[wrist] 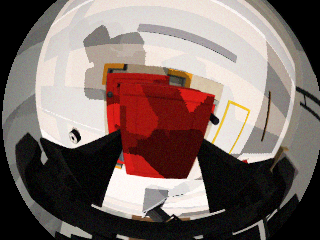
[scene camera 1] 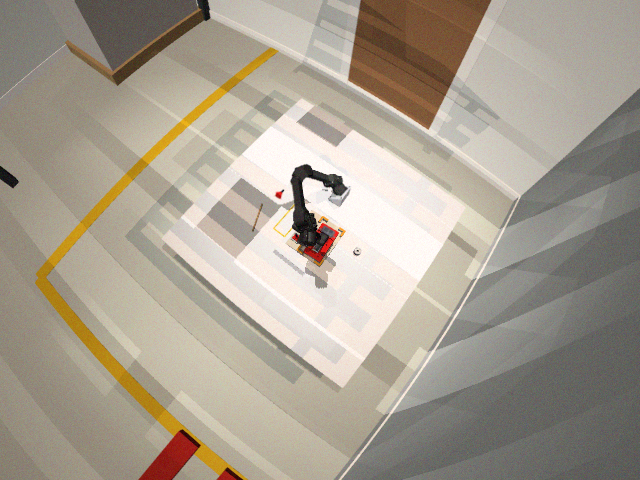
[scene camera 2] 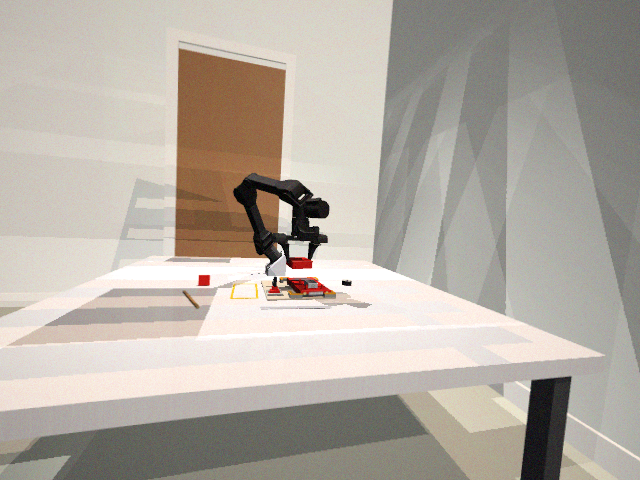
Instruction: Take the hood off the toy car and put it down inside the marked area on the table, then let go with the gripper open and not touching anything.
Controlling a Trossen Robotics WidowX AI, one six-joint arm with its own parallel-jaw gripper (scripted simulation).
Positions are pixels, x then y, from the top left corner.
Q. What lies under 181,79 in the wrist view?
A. A tan base plate.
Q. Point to a hood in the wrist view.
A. At 162,126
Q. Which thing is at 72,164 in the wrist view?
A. The gripper.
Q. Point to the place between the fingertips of the gripper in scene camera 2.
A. At 298,263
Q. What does the gripper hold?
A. A hood.
